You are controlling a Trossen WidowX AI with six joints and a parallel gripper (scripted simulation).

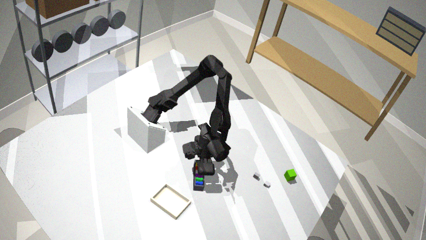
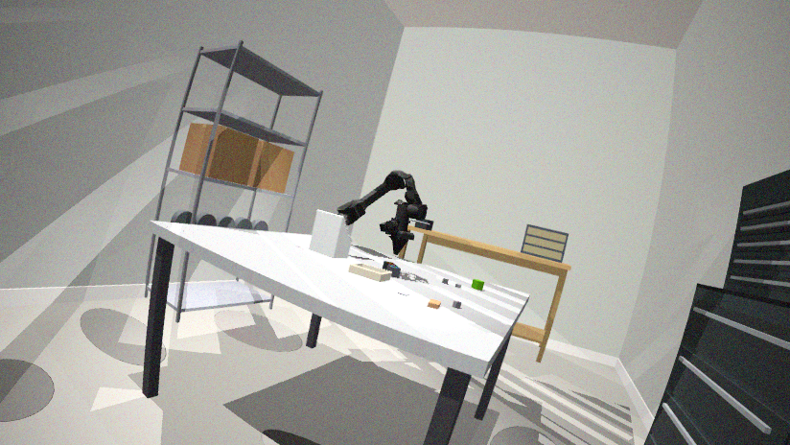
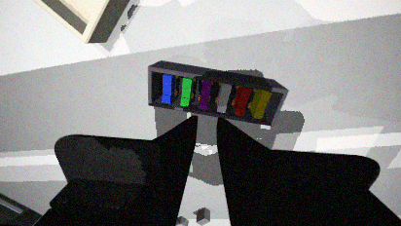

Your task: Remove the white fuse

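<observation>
The purple fuse is 60 mm below my gripper tip and 10 mm to the right of it. Round my gripper tip: green fuse: 60 mm below, 20 mm to the right, 20 mm ahead; red fuse: 60 mm below, 30 mm behind, 20 mm to the left; white fuse: 60 mm below, 10 mm to the left, 10 mm behind.
</observation>
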